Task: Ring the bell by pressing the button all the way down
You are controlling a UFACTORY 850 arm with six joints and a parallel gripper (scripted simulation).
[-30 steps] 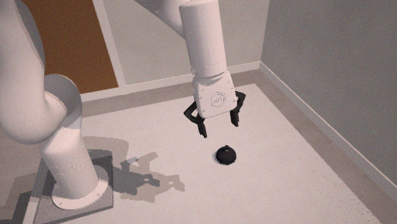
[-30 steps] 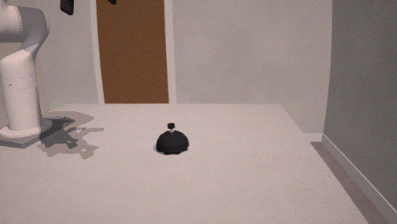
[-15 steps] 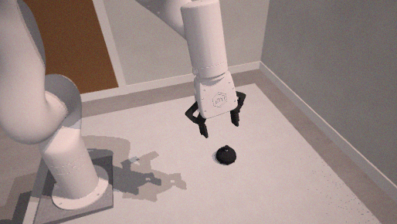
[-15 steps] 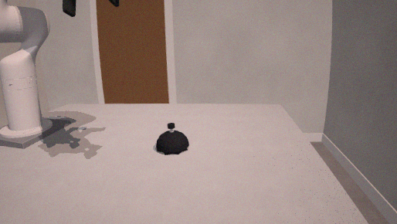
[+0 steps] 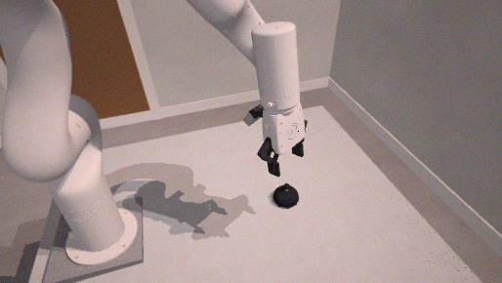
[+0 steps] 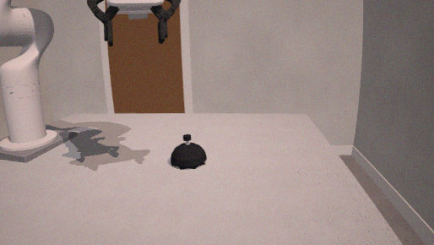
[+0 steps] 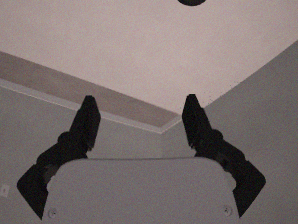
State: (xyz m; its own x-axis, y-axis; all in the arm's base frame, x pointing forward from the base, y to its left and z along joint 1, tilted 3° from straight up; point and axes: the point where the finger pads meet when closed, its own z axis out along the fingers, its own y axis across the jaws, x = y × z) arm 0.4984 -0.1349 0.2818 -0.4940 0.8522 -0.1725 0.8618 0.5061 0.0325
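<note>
Now: hand 50 mm short of the small black button, 110 mm to the right of it and 230 mm above it. Round my hand: bell 50 mm ahead, 110 mm to the left, 240 mm below.
</note>
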